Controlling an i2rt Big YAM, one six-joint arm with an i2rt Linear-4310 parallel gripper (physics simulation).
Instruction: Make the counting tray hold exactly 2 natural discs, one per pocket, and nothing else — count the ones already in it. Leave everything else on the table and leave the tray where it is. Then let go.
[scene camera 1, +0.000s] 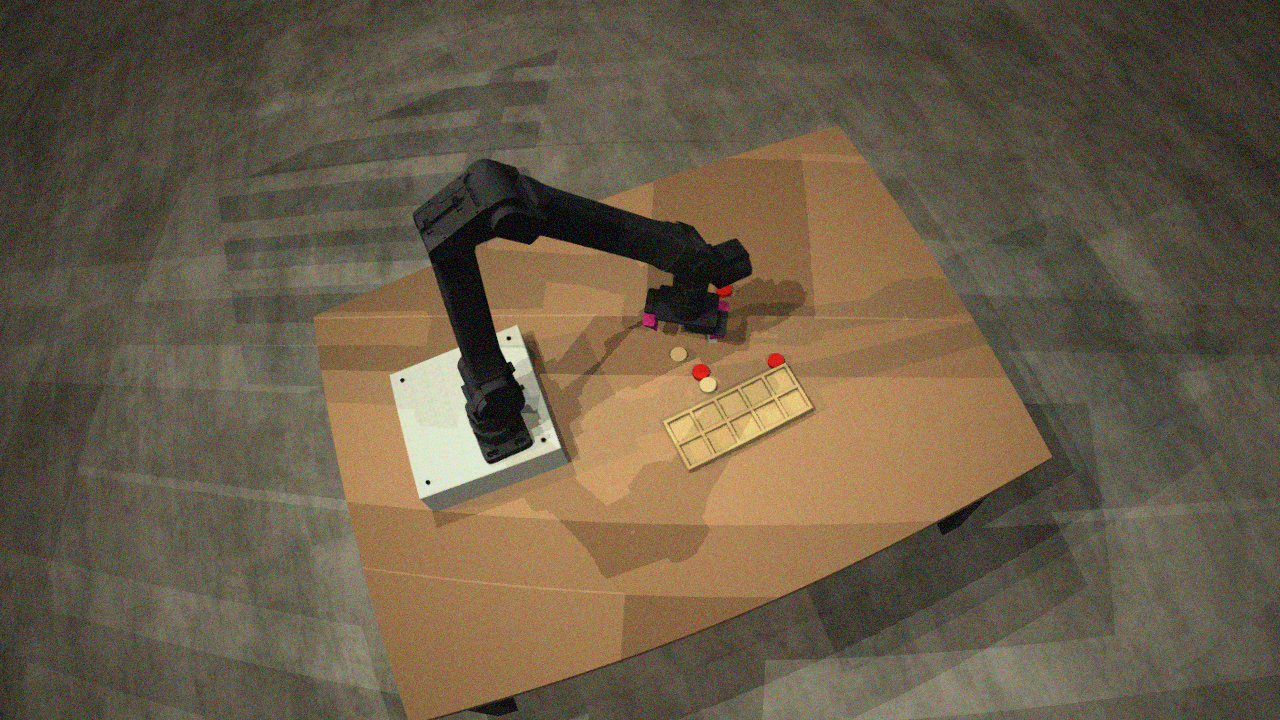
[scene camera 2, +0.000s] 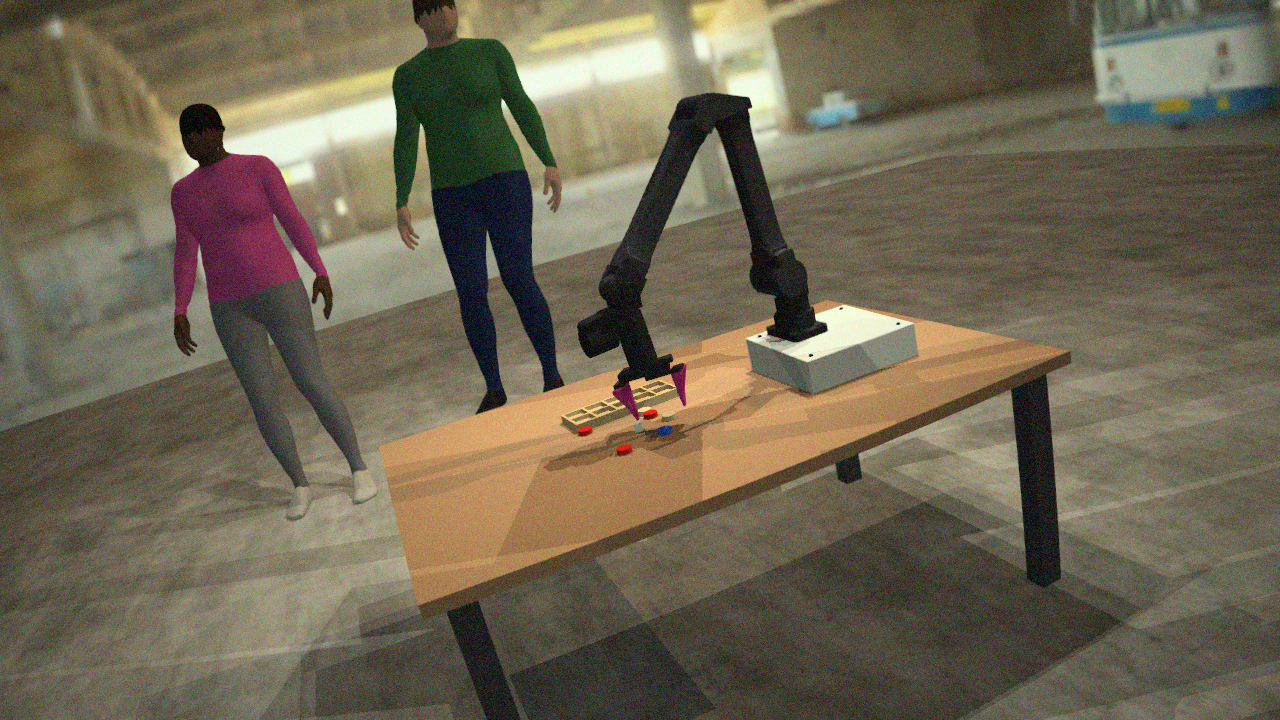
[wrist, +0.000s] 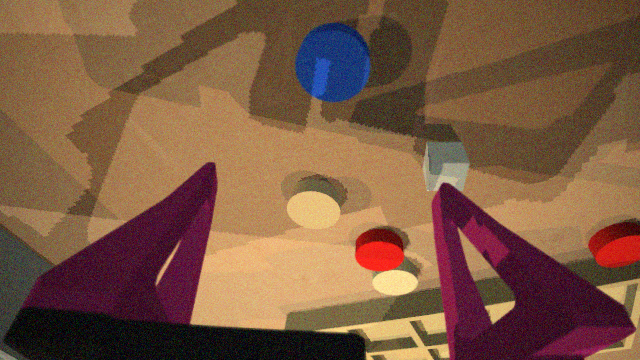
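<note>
The wooden counting tray has two rows of square pockets, and no disc shows in them in scene camera 1. One natural disc lies on the table between the tray and the gripper. A second natural disc lies close to the tray's rim, right beside a red disc. My gripper is open and empty above the table. The first natural disc shows between its magenta fingers in the wrist view.
A blue disc lies below the gripper. A pale grey cube shows by the right fingertip in the wrist view. Another red disc lies by the tray's corner, and a third lies farther off.
</note>
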